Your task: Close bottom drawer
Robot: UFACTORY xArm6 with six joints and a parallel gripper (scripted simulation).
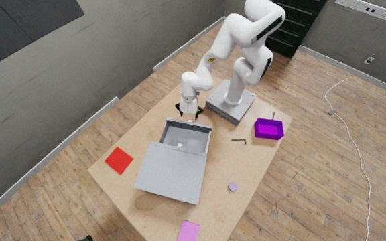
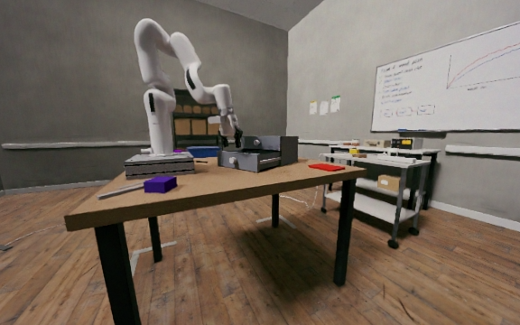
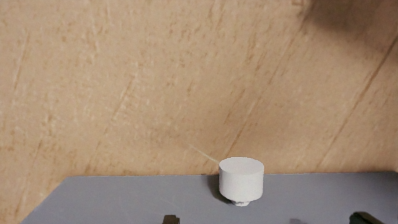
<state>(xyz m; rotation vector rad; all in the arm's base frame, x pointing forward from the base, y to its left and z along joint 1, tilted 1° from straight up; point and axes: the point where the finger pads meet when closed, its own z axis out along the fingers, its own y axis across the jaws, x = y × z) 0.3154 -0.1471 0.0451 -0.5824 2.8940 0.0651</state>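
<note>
Right now my hand is 120 mm short of the bottom drawer, 50 mm to the right of it and 100 mm above it. Also, from my hand: grey cabinet (220 mm ahead, 90 mm to the left, 50 mm below); then lilac disc (180 mm ahead, 430 mm to the left, 120 mm below); then purple block (320 mm behind, 190 mm to the right, 110 mm below).
</note>
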